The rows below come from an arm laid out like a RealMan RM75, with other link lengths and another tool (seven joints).
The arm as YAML. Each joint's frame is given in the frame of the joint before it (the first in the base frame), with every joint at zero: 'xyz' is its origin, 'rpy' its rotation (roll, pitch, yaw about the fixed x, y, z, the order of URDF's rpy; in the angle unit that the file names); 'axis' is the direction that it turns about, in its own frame. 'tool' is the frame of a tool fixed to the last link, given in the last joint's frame.
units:
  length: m
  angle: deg
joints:
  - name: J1
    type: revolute
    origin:
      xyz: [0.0, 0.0, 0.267]
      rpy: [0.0, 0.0, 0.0]
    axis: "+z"
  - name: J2
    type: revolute
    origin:
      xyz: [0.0, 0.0, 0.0]
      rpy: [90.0, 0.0, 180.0]
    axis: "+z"
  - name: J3
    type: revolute
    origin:
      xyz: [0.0, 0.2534, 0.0]
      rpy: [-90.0, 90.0, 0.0]
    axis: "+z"
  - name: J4
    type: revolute
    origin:
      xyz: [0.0, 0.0, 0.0]
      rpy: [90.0, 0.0, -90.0]
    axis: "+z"
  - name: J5
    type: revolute
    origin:
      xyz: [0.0, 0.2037, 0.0]
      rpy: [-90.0, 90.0, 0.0]
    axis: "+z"
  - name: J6
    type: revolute
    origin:
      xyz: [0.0, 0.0, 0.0]
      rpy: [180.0, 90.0, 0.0]
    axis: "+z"
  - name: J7
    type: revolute
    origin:
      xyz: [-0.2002, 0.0, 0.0]
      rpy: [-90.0, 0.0, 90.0]
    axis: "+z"
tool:
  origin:
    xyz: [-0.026, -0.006, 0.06]
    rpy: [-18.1, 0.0, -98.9]
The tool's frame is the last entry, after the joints.
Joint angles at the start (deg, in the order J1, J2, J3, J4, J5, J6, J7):
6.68 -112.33 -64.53 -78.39 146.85 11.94 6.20
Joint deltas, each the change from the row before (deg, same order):
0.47 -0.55 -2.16 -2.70 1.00 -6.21 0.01
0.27 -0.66 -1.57 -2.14 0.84 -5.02 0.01
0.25 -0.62 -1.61 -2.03 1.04 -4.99 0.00
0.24 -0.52 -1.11 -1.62 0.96 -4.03 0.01
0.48 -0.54 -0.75 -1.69 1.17 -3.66 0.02
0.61 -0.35 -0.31 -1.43 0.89 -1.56 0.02
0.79 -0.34 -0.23 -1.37 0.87 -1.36 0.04
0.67 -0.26 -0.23 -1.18 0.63 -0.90 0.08
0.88 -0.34 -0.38 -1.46 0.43 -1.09 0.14
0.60 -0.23 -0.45 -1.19 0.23 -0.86 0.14
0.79 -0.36 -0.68 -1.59 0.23 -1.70 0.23
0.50 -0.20 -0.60 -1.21 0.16 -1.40 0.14
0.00 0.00 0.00 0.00 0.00 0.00 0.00
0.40 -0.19 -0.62 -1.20 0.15 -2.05 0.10
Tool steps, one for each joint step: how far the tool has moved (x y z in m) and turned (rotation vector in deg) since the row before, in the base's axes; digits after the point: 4 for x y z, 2 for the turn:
-0.0030 0.0014 -0.0024 -2.12 0.60 1.94
-0.0008 0.0004 -0.0033 -1.83 0.37 1.45
-0.0022 -0.0003 -0.0026 -1.79 0.68 1.51
-0.0019 -0.0014 -0.0030 -1.59 0.68 1.20
-0.0012 -0.0030 -0.0035 -1.54 0.79 1.01
0.0020 -0.0019 0.0007 -0.32 0.45 0.13
0.0009 -0.0026 0.0008 -0.23 0.45 0.23
0.0013 -0.0017 0.0020 0.05 0.33 0.08
0.0012 -0.0021 0.0032 0.19 0.12 0.26
0.0011 -0.0010 0.0039 0.29 0.08 0.16
0.0001 -0.0021 0.0038 0.03 0.13 0.57
-0.0003 -0.0013 0.0034 0.00 0.17 0.45
0.0000 0.0000 0.0000 0.00 0.00 0.00
-0.0015 -0.0021 0.0014 -0.51 0.23 0.77

